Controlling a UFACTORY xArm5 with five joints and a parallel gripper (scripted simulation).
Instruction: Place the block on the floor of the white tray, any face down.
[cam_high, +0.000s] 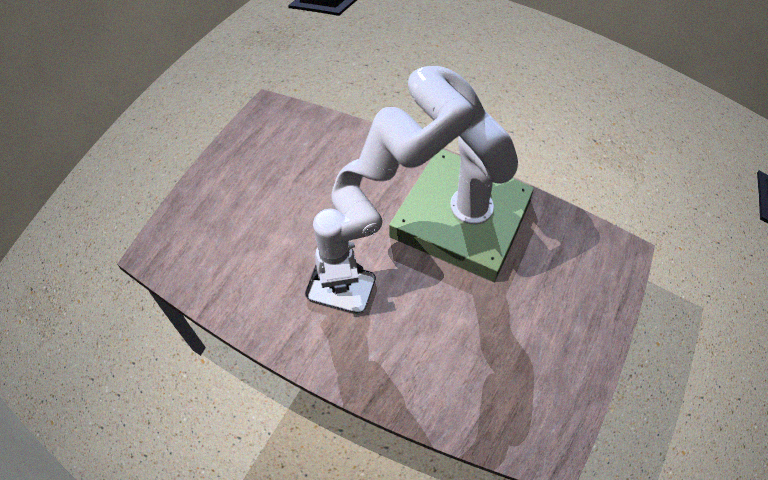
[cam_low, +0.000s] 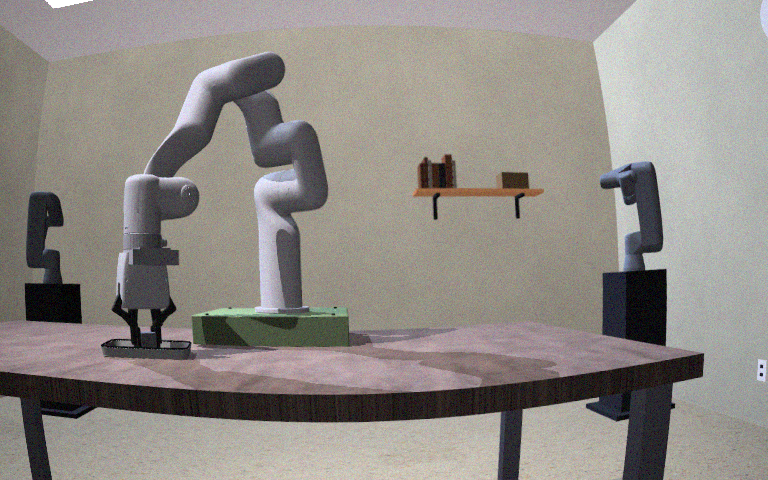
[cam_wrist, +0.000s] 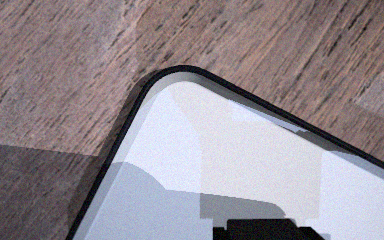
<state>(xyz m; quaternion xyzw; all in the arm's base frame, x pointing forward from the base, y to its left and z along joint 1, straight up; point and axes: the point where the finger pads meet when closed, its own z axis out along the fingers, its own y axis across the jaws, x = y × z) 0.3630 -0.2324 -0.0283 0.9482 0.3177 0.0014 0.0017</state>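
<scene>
The grey block is 10 mm below my hand. From my hand the other things lie so: white tray: 20 mm below.
</scene>
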